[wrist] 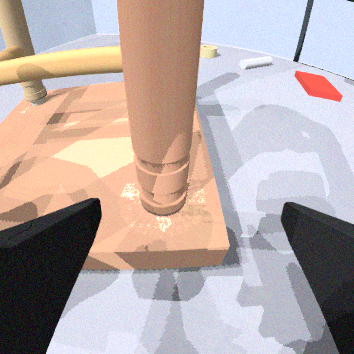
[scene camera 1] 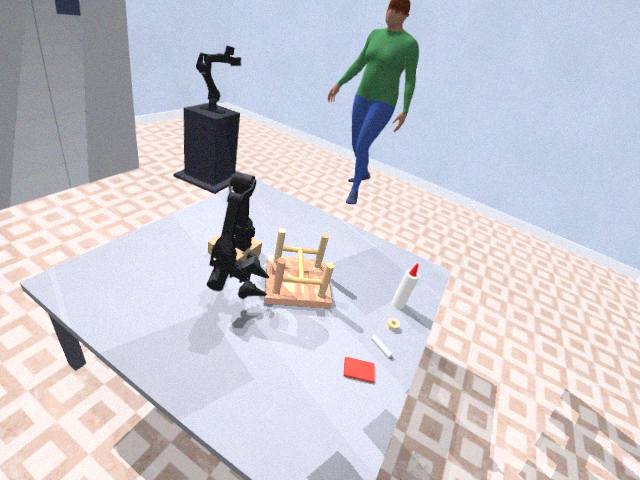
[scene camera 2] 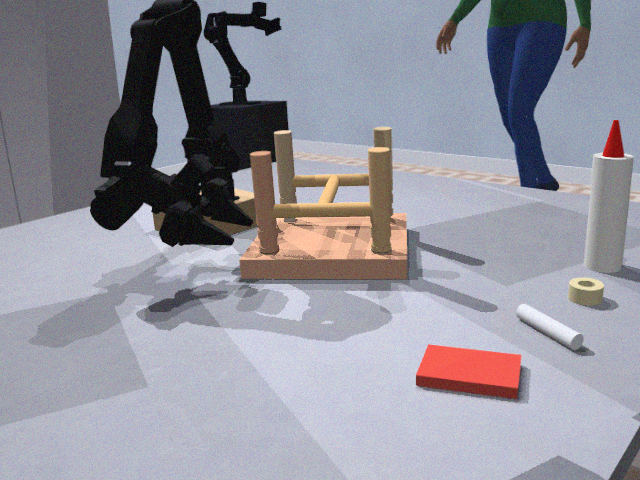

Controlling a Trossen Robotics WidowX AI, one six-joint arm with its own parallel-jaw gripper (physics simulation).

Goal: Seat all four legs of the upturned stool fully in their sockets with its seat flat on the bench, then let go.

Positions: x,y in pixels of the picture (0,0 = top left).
Scene:
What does the red flat block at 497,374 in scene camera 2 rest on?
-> The table.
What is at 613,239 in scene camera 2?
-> A glue bottle.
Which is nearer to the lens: the stool leg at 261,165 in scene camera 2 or the red flat block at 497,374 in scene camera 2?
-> The red flat block.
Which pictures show the gripper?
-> The wrist view, scene camera 1 and scene camera 2: all of them.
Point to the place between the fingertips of the gripper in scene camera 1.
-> At 267,286

